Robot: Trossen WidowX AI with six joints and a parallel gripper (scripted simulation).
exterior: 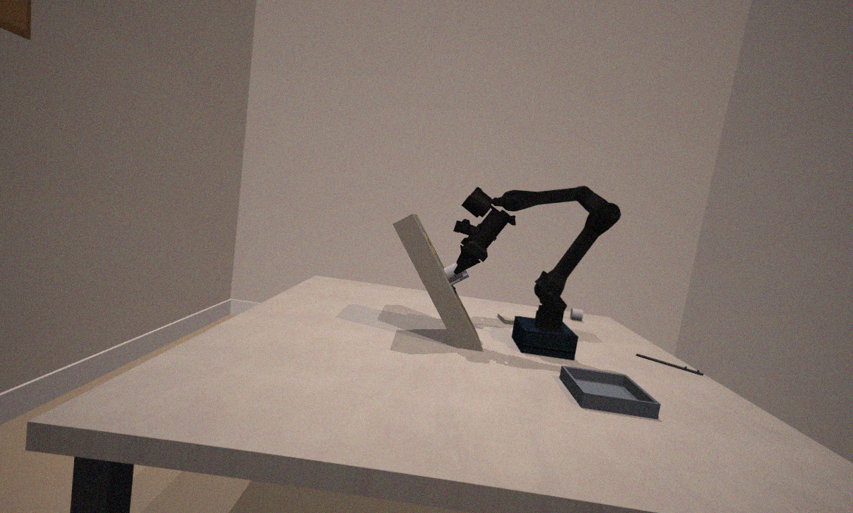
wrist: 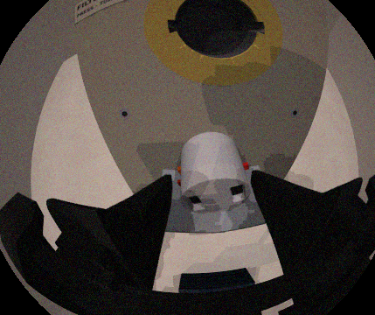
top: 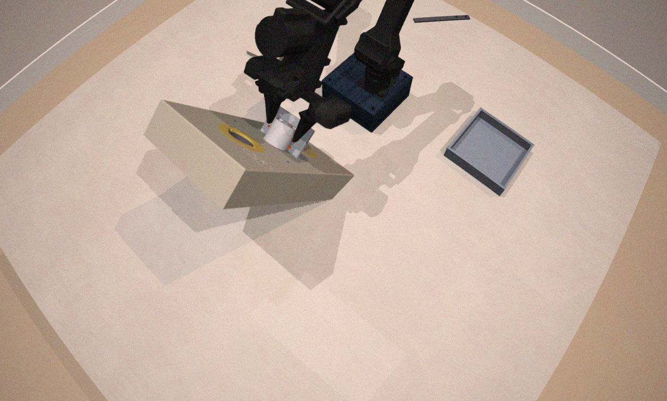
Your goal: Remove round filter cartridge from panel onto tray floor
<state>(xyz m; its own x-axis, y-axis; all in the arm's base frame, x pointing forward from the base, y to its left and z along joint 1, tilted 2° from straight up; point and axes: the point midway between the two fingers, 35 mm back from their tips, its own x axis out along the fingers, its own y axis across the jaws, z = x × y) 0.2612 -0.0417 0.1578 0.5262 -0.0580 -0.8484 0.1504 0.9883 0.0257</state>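
The service panel lies 4 cm ahead of my gripper tip, 1 cm to the right of it and 2 cm below it. Also, from my gripper tip: filter cartridge right at my gripper tip; tray 30 cm behind, 33 cm to the left, 18 cm below.
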